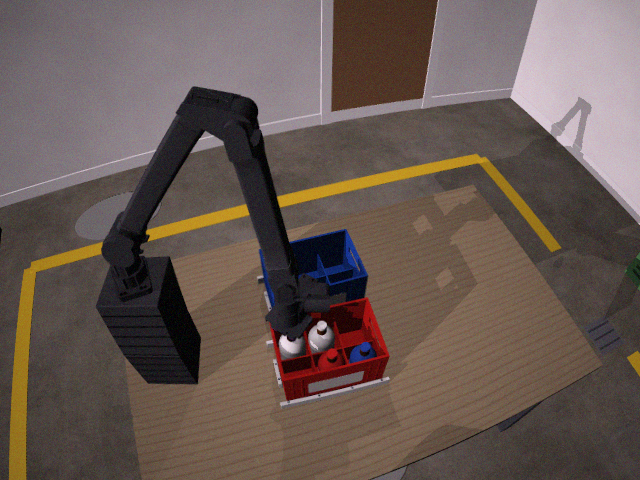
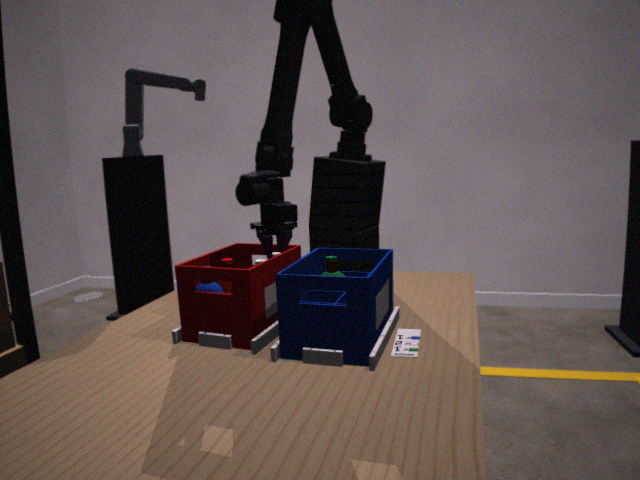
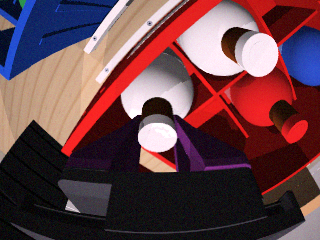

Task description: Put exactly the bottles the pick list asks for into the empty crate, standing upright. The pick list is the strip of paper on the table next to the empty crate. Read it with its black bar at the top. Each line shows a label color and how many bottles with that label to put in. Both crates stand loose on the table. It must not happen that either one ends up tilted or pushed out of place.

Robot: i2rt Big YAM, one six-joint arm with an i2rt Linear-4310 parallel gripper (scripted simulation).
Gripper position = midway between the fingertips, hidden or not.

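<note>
My gripper (image 1: 290, 336), (image 2: 275, 262), (image 3: 157, 121). Blue crate (image 2: 350, 320), (image 1: 326, 257). Pick list (image 2: 406, 344). Red bottle (image 3: 260, 100). White bottle (image 3: 164, 87). Red crate (image 3: 273, 160).
</note>
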